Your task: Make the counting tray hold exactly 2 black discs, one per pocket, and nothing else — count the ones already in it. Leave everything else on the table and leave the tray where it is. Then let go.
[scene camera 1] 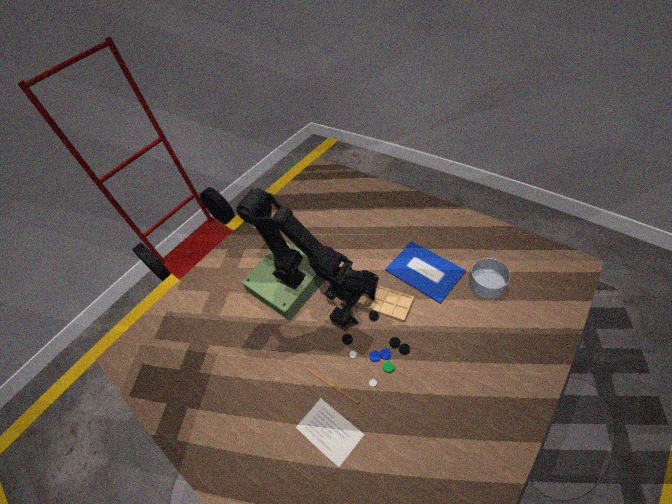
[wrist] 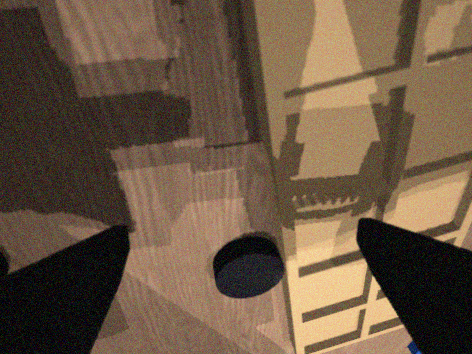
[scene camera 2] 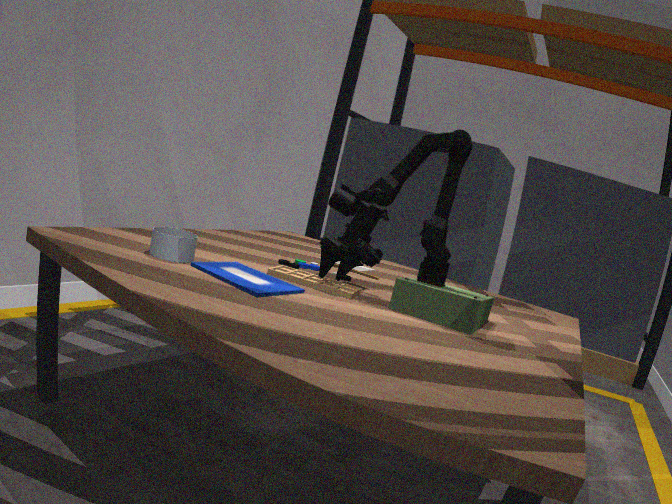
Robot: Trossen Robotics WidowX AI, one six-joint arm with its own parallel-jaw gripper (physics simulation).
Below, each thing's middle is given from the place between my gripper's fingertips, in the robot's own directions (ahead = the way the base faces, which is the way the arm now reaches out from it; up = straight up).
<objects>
I see the tan counting tray (scene camera 2: 328, 285) 60 mm to the left of my hand and 10 mm ahead of it. From my hand the other things lie so: bowl (scene camera 2: 171, 244) (310 mm ahead, 280 mm to the left, 20 mm above).
</objects>
